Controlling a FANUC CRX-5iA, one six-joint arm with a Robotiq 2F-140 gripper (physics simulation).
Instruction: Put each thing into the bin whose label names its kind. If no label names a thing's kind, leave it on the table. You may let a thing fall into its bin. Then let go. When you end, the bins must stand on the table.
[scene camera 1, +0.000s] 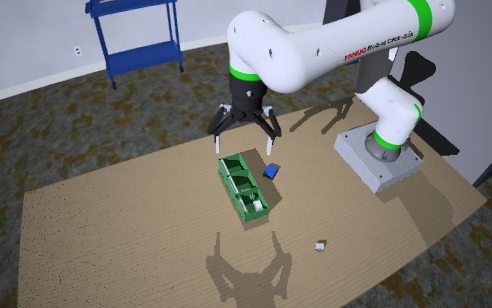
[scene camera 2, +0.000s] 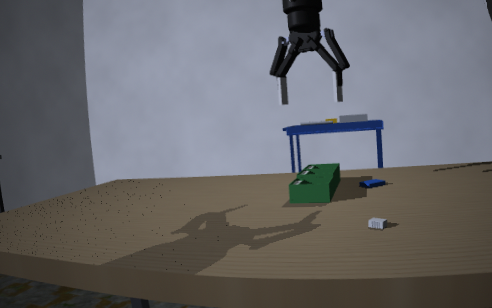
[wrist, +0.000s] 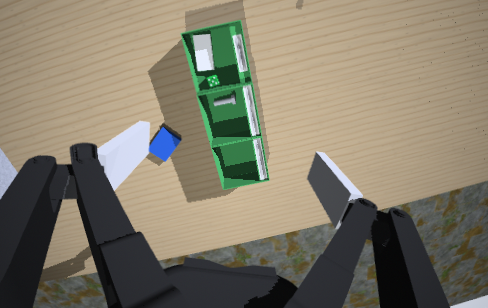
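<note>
My gripper is open and empty, high above the green three-compartment bin block, which stands on the table. Its white labels are too blurred to read. In the wrist view, the top compartment holds a white block and a green die with white dots. The middle compartment holds a grey screw-like piece. A blue block lies beside the bins. A small white block with dark marks lies apart on the table.
The arm's grey base block stands at the table's right in scene camera 1. A blue cart stands beyond the table. The table's edge and carpet show at the bottom of the wrist view.
</note>
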